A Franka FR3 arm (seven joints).
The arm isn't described. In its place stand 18 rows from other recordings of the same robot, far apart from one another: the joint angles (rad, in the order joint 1, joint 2, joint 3, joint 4, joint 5, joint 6, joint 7), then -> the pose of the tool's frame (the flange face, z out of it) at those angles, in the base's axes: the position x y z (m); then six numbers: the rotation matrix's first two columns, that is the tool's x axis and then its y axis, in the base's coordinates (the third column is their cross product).
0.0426 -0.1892 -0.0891 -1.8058 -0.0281 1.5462 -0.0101 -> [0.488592 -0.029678 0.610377 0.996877 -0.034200 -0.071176 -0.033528 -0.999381 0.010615]
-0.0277 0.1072 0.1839 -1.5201 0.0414 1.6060 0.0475 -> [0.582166 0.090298 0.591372 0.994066 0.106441 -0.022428 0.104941 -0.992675 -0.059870]
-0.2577 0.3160 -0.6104 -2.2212 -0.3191 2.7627 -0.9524 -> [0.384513 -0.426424 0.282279 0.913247 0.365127 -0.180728 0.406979 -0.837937 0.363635]
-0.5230 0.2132 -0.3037 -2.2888 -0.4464 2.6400 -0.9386 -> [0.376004 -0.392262 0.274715 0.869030 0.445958 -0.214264 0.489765 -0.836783 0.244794]
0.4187 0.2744 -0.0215 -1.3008 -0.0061 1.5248 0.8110 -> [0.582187 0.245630 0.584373 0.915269 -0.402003 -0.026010 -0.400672 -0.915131 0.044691]
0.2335 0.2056 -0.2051 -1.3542 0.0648 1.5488 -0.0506 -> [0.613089 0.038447 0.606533 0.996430 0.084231 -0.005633 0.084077 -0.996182 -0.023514]
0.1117 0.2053 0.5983 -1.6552 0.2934 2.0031 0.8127 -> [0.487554 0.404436 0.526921 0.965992 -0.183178 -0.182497 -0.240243 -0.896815 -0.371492]
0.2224 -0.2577 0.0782 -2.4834 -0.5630 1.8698 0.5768 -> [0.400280 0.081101 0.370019 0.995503 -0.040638 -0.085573 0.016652 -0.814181 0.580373]
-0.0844 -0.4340 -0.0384 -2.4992 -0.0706 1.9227 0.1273 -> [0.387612 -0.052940 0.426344 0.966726 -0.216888 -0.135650 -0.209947 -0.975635 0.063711]
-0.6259 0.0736 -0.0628 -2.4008 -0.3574 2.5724 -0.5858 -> [0.393624 -0.316684 0.292999 0.981047 0.181059 -0.069026 0.191972 -0.956602 0.219224]
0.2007 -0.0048 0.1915 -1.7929 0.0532 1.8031 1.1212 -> [0.518823 0.219631 0.541557 0.737782 -0.673877 -0.039594 -0.675017 -0.736956 -0.035323]
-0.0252 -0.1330 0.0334 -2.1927 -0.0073 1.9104 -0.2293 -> [0.488726 0.003774 0.430704 0.960358 0.236607 -0.147411 0.235791 -0.971526 -0.023242]
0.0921 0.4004 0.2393 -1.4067 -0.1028 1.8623 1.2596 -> [0.657672 0.189621 0.486214 0.602340 -0.797761 0.027643 -0.795571 -0.602795 -0.060858]
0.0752 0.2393 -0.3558 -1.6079 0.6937 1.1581 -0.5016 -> [0.559110 -0.053519 0.486551 0.911633 0.346717 -0.220712 0.068253 -0.657256 -0.750571]
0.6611 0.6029 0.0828 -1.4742 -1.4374 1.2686 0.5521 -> [0.578819 0.343116 0.387237 0.920383 0.390632 0.017373 -0.011442 -0.017504 0.999781]
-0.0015 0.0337 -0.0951 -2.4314 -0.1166 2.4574 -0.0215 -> [0.482751 -0.046823 0.290655 0.999804 0.015136 -0.012763 0.016061 -0.996996 0.075768]
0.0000 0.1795 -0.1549 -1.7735 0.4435 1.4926 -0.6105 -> [0.561173 -0.033991 0.437553 0.901005 0.409462 -0.143285 0.268973 -0.786439 -0.556028]
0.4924 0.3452 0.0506 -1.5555 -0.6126 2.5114 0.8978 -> [0.606057 0.365007 0.517856 0.723392 0.011508 0.690342 0.030956 -0.999396 -0.015779]
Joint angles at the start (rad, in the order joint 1, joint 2, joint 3, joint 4, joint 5, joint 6, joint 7): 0.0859 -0.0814 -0.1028 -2.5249 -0.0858 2.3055 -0.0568
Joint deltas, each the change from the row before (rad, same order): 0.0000 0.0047 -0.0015 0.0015 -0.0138 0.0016 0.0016; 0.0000 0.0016 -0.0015 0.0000 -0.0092 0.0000 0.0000; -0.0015 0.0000 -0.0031 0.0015 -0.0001 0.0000 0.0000; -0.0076 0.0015 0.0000 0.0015 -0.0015 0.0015 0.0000; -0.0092 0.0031 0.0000 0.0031 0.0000 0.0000 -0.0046; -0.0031 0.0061 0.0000 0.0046 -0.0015 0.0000 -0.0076; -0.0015 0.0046 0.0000 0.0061 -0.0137 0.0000 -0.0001; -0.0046 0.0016 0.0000 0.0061 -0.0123 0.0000 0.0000; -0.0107 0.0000 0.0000 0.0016 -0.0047 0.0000 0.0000
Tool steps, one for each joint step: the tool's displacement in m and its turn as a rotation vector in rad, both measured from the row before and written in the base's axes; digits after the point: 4 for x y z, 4 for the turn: 0.0005 -0.0009 -0.0014 -0.0093 0.0016 0.0076; -0.0001 -0.0008 -0.0007 -0.0059 0.0017 0.0056; 0.0005 -0.0020 0.0006 0.0001 -0.0015 -0.0045; 0.0006 -0.0034 0.0000 -0.0010 -0.0015 -0.0064; 0.0008 -0.0041 -0.0002 0.0003 0.0003 -0.0047; 0.0014 -0.0015 -0.0009 -0.0005 0.0020 0.0055; 0.0020 -0.0011 0.0003 -0.0093 -0.0012 0.0091; 0.0020 -0.0024 0.0016 -0.0083 -0.0042 0.0048; 0.0003 -0.0049 0.0006 -0.0031 -0.0015 -0.0071
